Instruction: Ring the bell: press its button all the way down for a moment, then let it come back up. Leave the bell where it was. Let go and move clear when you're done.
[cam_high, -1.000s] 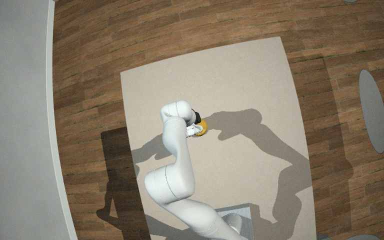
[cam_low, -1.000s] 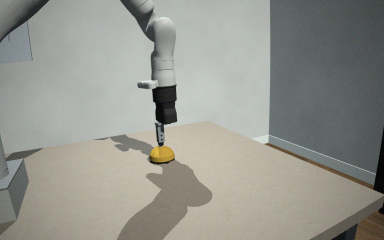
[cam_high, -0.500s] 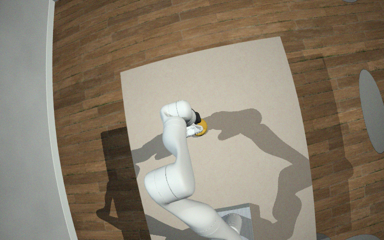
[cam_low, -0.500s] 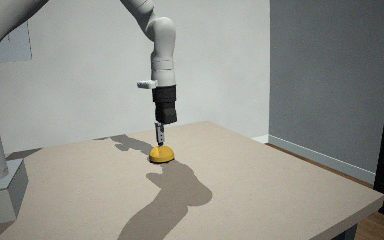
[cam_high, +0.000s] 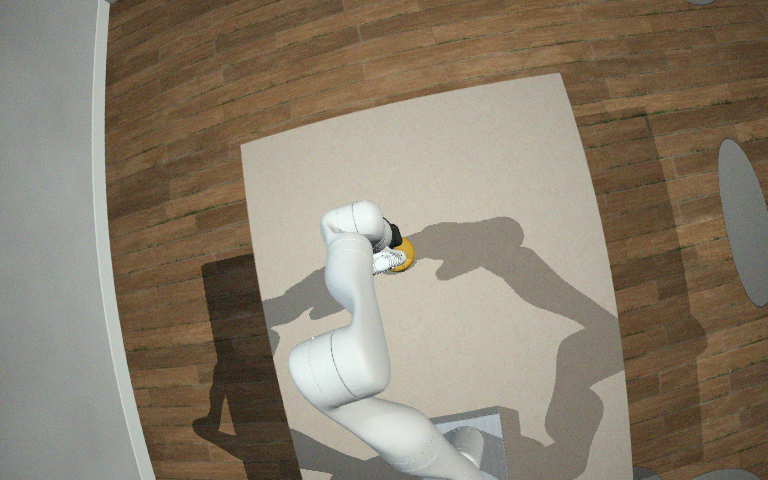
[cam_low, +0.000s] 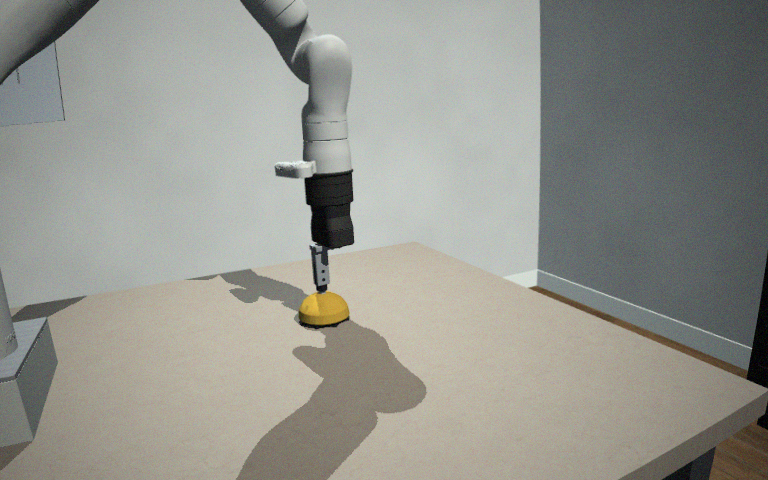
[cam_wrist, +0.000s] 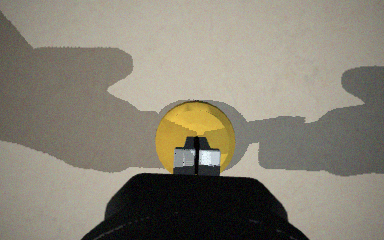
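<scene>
My gripper is now 30 mm above the black button.
</scene>
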